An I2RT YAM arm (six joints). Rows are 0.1 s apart.
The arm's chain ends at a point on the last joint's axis. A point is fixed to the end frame.
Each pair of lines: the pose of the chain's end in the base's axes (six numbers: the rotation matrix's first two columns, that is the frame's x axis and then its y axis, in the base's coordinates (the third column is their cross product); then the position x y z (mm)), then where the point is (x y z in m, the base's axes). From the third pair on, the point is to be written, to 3 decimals.
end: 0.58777, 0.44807, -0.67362, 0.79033, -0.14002, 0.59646, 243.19, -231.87, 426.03
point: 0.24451 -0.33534 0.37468
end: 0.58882, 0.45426, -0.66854, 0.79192, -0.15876, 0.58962, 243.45, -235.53, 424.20
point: 0.24345 -0.33806 0.37098
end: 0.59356, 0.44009, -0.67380, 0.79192, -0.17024, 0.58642, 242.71, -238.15, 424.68
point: 0.241 -0.341 0.372
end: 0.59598, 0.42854, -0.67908, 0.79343, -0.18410, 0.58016, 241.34, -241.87, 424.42
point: 0.237 -0.345 0.372
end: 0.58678, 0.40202, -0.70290, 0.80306, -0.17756, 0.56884, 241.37, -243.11, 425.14
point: 0.235 -0.347 0.376
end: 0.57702, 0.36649, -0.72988, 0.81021, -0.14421, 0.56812, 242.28, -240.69, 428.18
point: 0.235 -0.347 0.384
